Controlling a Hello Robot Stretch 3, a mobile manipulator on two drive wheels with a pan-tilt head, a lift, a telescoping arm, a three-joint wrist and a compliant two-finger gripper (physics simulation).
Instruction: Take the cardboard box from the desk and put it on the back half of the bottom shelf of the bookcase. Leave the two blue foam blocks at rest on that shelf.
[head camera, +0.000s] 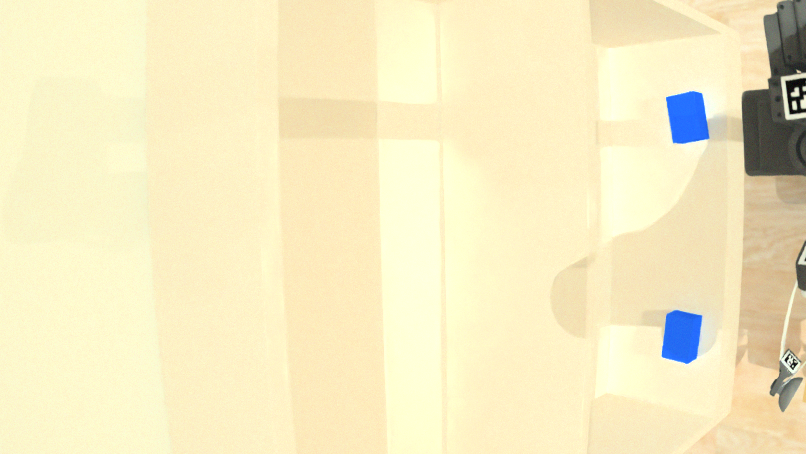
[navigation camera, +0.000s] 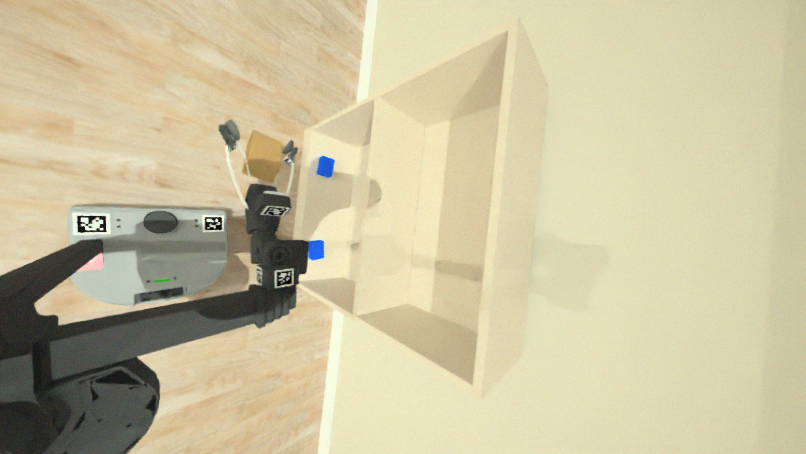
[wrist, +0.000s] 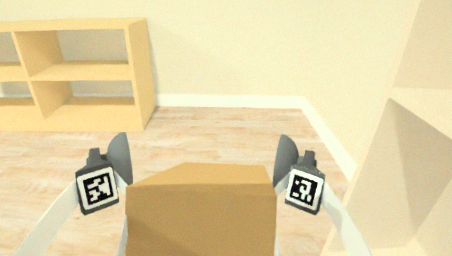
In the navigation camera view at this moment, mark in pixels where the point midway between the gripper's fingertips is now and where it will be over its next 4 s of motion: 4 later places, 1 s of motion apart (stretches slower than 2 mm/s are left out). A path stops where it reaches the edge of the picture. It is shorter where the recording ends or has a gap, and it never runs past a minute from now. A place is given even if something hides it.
My gripper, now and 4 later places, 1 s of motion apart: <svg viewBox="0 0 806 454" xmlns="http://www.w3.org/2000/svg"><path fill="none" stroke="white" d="M262 131L327 174L324 199L310 200L306 200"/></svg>
